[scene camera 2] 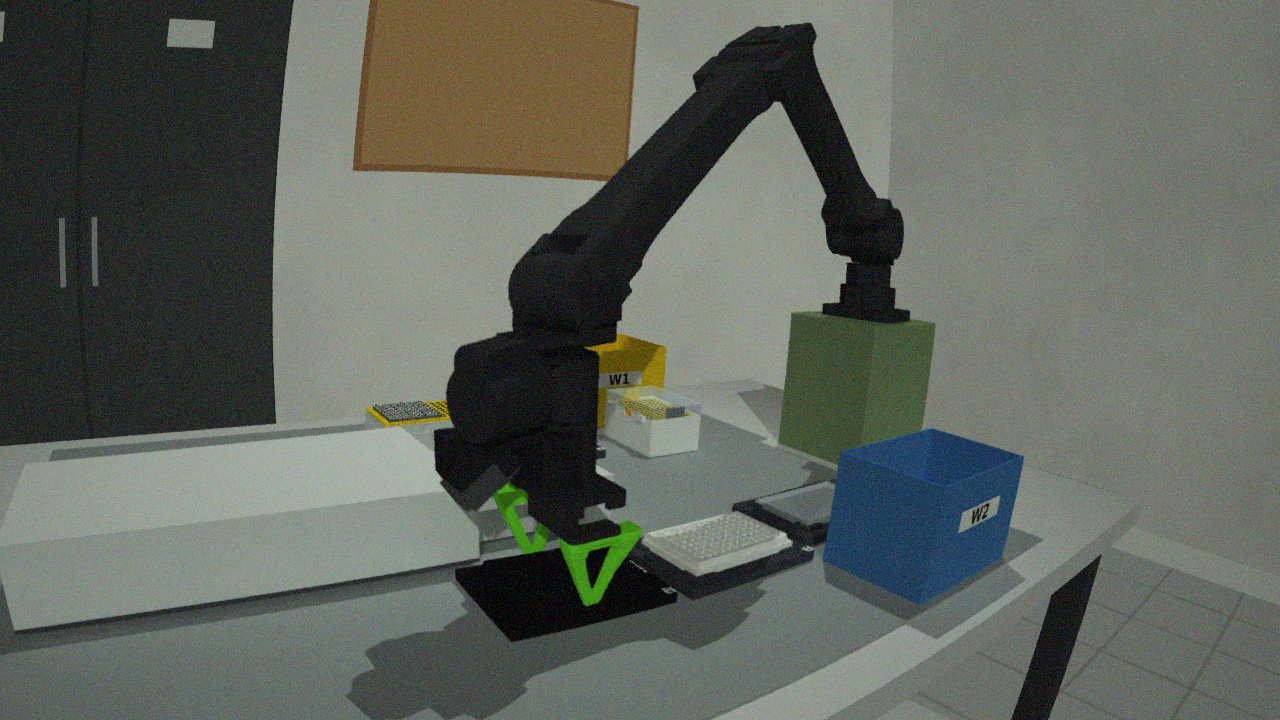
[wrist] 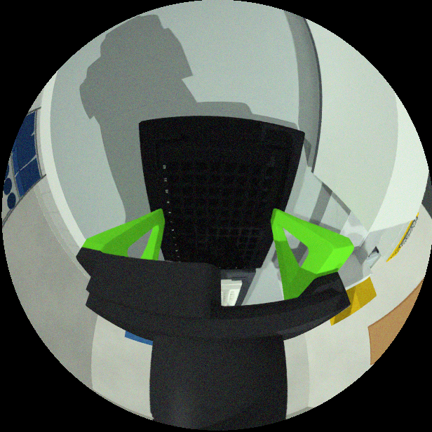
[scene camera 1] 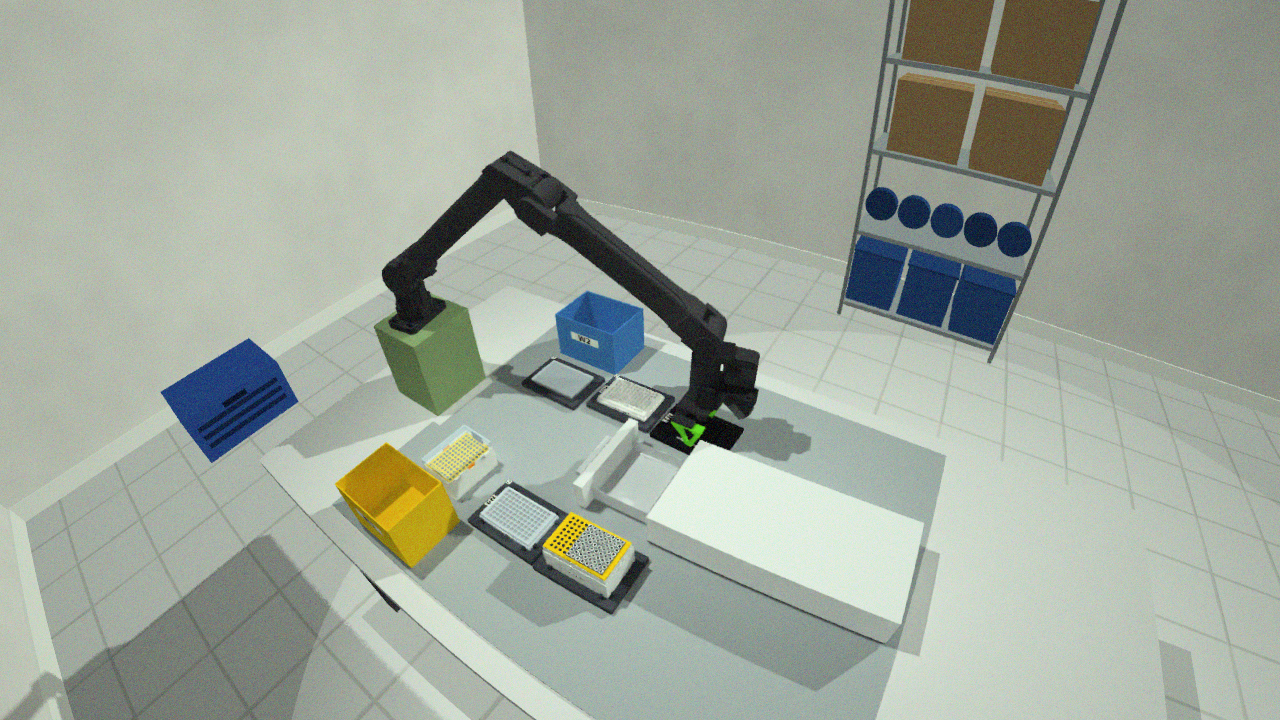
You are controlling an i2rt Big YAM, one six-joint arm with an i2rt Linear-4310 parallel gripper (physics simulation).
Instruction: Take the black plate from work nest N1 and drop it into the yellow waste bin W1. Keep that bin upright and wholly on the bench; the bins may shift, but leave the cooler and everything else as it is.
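Places are measured from the arm's base along level axes (x right, y ahead, z up), in millimetres.
Pixels of known places: gripper, between the fingertips: (scene camera 2: 560,580) (scene camera 1: 698,430); arm's base, origin of its link: (scene camera 2: 866,317) (scene camera 1: 418,316).
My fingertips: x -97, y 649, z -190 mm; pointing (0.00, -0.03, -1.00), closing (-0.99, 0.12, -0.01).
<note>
For each thing: its top centre in the pictures, then the offset to it from my fingertips. "pt": a spot on its surface instead.
- black plate, centre of its top: (scene camera 2: 564,568) (scene camera 1: 697,426) dy -4, dx +0, dz +12 mm
- yellow bin W1, centre of its top: (scene camera 2: 598,342) (scene camera 1: 386,483) dy -429, dx +453, dz +106 mm
- open drawer, a spot on its surface: (scene camera 1: 640,479) pt dy -59, dx +168, dz -1 mm
- nest with a white plate, a spot on its surface: (scene camera 2: 716,540) (scene camera 1: 637,395) pt dy -162, dx -39, dz +12 mm
- Blue bin W2, centre of its top: (scene camera 2: 938,454) (scene camera 1: 598,311) dy -332, dx -187, dz +106 mm
- tip box, centre of its top: (scene camera 2: 653,396) (scene camera 1: 455,449) dy -404, dx +296, dz +55 mm
The black plate (scene camera 1: 721,433) (scene camera 2: 537,592) (wrist: 215,170) lies flat in a black work nest; plate and nest are hard to tell apart. My gripper (scene camera 1: 699,424) (scene camera 2: 562,574) (wrist: 217,214) is open, pointing down low over the plate, with its green fingers apart near the plate's two long sides and nothing held. In the wrist view more of the plate lies above the fingertip line than below it. Whether the fingertips touch the nest is unclear. The yellow bin W1 (scene camera 1: 422,530) (scene camera 2: 651,365) (wrist: 361,300) stands upright on the bench; its visible interior holds nothing.
A large white box (scene camera 1: 787,528) (scene camera 2: 241,519) with an open drawer (scene camera 1: 640,479) stands close beside the nest. A nest with a white plate (scene camera 1: 632,397) (scene camera 2: 716,540) adjoins. Blue bin W2 (scene camera 1: 599,333) (scene camera 2: 921,519) stands beyond. A tip box (scene camera 1: 460,461) (scene camera 2: 653,429) is beside W1.
</note>
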